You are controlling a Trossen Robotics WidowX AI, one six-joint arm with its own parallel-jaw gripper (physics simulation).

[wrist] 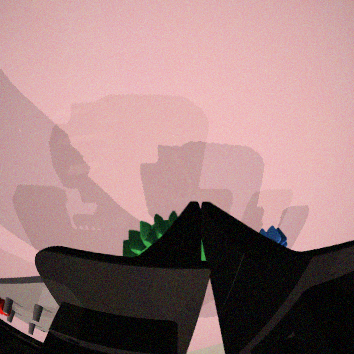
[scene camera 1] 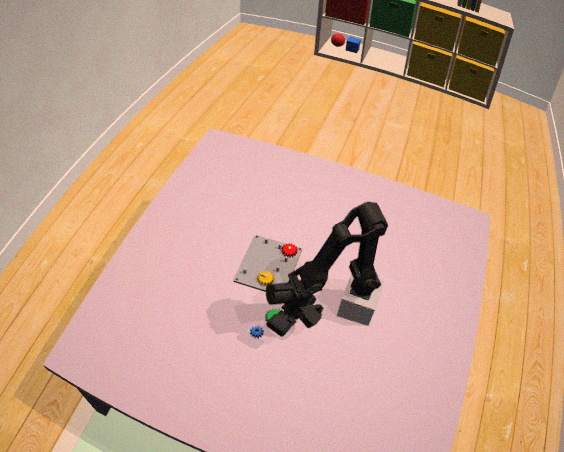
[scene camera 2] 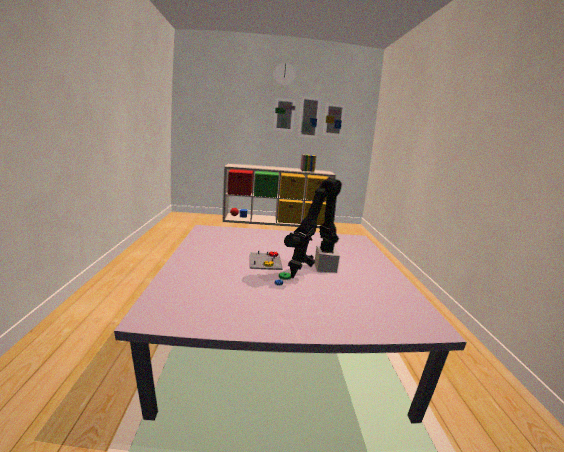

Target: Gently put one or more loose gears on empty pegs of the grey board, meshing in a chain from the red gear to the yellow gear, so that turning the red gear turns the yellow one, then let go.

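Frame: origin at the arm's base, x ahead, y left, z up, level; metres.
Where they show: gripper, fingertip midpoint: (wrist: 198,208) (scene camera 2: 292,278); arm's base at its link origin: (scene camera 1: 362,288) (scene camera 2: 326,250).
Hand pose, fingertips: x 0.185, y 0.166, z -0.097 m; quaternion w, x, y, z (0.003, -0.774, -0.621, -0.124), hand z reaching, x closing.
Note:
Things, the pixels of their centre, and the offset from my fingertips. Level surfaces: height alone.
- grey board at the middle of its body: (wrist: 49,321) (scene camera 1: 269,262) (scene camera 2: 265,258) dx +0.140, dy -0.204, dz +0.006 m
- red gear at the middle of its body: (scene camera 1: 289,250) (scene camera 2: 273,253) dx +0.099, dy -0.282, dz +0.008 m
- yellow gear at the middle of its body: (scene camera 1: 265,278) (scene camera 2: 268,263) dx +0.122, dy -0.140, dz +0.008 m
- green gear at the middle of its body: (wrist: 172,256) (scene camera 1: 275,317) (scene camera 2: 285,275) dx +0.036, dy -0.020, dz +0.000 m
- smaller blue gear at the middle of its body: (wrist: 264,249) (scene camera 1: 256,331) (scene camera 2: 278,282) dx +0.066, dy +0.054, dz +0.000 m
- pink table at its surface level: dz -0.009 m
The grey board (scene camera 1: 256,257) (scene camera 2: 261,259) (wrist: 25,291) lies on the table with several empty pegs. The red gear (scene camera 1: 289,249) (scene camera 2: 273,254) (wrist: 2,306) sits at its far right, the yellow gear (scene camera 1: 265,278) (scene camera 2: 268,263) near its front edge. They are apart. The green gear (scene camera 1: 273,315) (scene camera 2: 285,275) (wrist: 145,239) lies loose and flat in front of the board, partly hidden by the fingers. The smaller blue gear (scene camera 1: 256,331) (scene camera 2: 279,282) (wrist: 273,236) lies loose beside it. My gripper (scene camera 1: 293,321) (wrist: 198,208) is shut and empty, its fingertips together over the green gear in the wrist view.
The arm's grey base block (scene camera 1: 355,307) (scene camera 2: 327,261) stands on the pink table (scene camera 1: 370,375) (scene camera 2: 280,315), to the right of the board. A shelf unit (scene camera 1: 318,37) (scene camera 2: 224,195) with coloured bins stands on the floor beyond the table.

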